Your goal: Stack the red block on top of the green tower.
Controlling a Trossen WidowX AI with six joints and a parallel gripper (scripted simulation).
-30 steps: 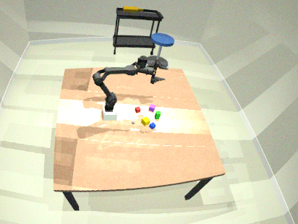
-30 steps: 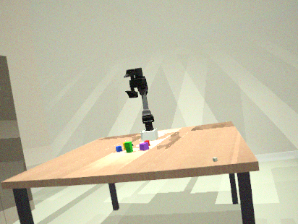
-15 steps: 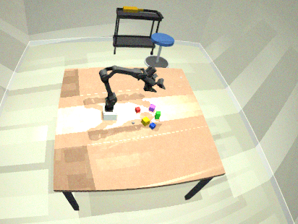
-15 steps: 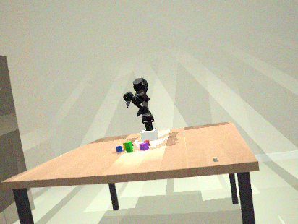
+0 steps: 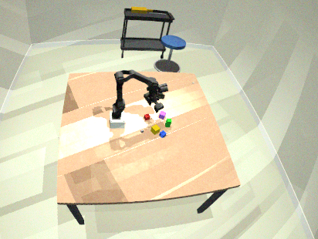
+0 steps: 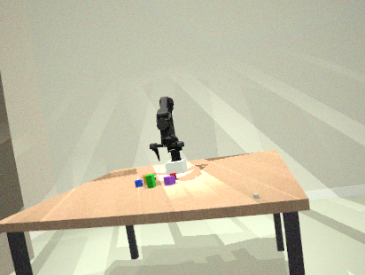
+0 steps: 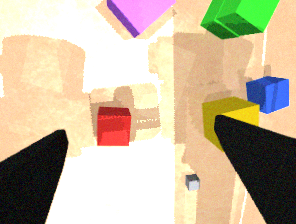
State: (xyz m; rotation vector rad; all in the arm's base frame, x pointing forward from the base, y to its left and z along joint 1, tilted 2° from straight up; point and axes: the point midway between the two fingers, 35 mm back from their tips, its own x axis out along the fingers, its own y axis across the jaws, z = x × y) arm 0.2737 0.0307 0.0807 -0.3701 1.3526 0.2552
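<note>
My gripper tip is now 40 mm past the red block, 10 mm to the right of it and 100 mm above it. Round my gripper tip: purple block 90 mm ahead, 20 mm to the left, 90 mm below; yellow block 10 mm ahead, 130 mm to the right, 90 mm below; tiny grey cube 90 mm behind, 120 mm to the right, 100 mm below.
</note>
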